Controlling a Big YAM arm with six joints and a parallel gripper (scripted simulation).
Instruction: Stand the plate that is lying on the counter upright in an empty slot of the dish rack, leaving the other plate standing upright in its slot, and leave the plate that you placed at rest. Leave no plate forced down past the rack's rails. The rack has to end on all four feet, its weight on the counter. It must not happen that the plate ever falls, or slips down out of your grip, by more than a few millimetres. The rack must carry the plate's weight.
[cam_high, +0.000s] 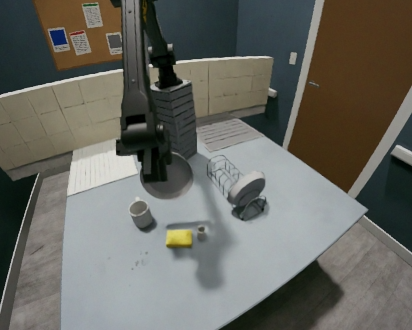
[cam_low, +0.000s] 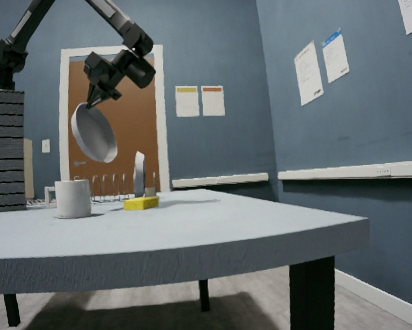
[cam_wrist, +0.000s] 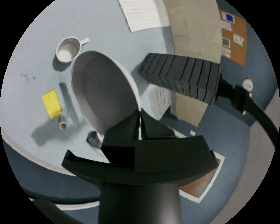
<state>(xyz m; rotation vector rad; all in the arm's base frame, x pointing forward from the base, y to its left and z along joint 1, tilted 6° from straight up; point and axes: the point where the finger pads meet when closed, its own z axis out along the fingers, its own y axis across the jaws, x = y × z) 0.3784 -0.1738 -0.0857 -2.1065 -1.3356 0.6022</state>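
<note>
Now: hand 2 cm short of the white plate, 1 cm to the left of it and 9 cm above it. The rest, counted from my hand: white draining mat: 57 cm behind, 28 cm to the right, 31 cm below; white mug: 1 cm behind, 14 cm to the right, 27 cm below; small white cup: 17 cm ahead, 4 cm to the left, 29 cm below.
</note>
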